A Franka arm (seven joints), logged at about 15 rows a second.
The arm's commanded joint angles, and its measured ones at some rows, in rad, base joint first. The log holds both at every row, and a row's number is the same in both.
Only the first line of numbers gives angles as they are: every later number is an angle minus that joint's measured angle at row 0.
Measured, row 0: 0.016, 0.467, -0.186, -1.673, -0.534, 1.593, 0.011
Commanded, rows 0 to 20: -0.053, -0.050, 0.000, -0.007, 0.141, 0.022, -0.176; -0.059, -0.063, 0.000, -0.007, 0.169, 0.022, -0.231; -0.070, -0.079, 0.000, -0.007, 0.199, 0.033, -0.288; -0.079, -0.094, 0.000, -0.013, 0.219, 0.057, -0.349; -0.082, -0.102, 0.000, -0.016, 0.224, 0.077, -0.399; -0.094, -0.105, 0.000, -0.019, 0.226, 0.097, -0.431; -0.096, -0.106, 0.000, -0.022, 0.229, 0.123, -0.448; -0.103, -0.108, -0.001, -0.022, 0.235, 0.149, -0.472; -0.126, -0.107, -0.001, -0.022, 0.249, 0.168, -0.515; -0.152, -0.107, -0.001, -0.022, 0.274, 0.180, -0.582; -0.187, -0.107, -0.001, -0.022, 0.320, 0.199, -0.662; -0.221, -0.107, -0.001, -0.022, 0.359, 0.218, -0.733; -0.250, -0.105, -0.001, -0.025, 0.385, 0.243, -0.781; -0.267, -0.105, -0.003, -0.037, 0.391, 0.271, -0.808; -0.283, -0.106, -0.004, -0.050, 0.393, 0.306, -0.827; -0.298, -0.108, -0.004, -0.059, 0.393, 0.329, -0.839; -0.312, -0.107, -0.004, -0.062, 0.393, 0.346, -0.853; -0.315, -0.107, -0.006, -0.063, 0.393, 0.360, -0.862; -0.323, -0.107, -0.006, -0.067, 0.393, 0.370, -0.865; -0.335, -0.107, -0.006, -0.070, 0.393, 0.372, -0.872; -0.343, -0.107, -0.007, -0.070, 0.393, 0.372, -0.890
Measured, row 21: -0.322, -0.085, -0.011, -0.045, 0.368, 0.354, -0.852
